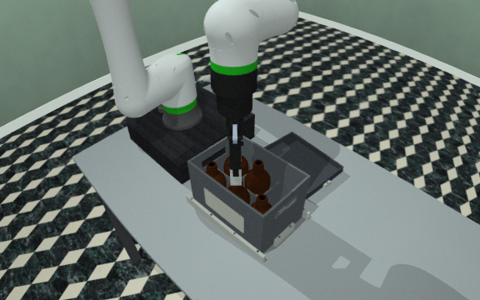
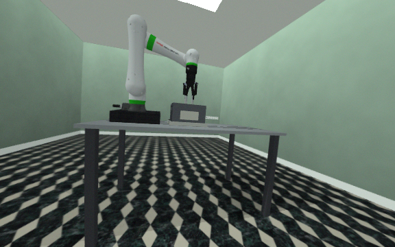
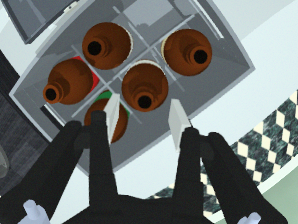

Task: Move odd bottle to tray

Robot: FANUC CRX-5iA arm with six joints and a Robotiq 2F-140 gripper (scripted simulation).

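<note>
Now: the brown bottle 130 mm below my hand. Round my hand: glass bottle: 130 mm below, 100 mm behind, 70 mm to the left; crate: 130 mm below, 40 mm to the left, 10 mm behind; dark grey tray: 300 mm to the left, 200 mm below, 60 mm behind.
</note>
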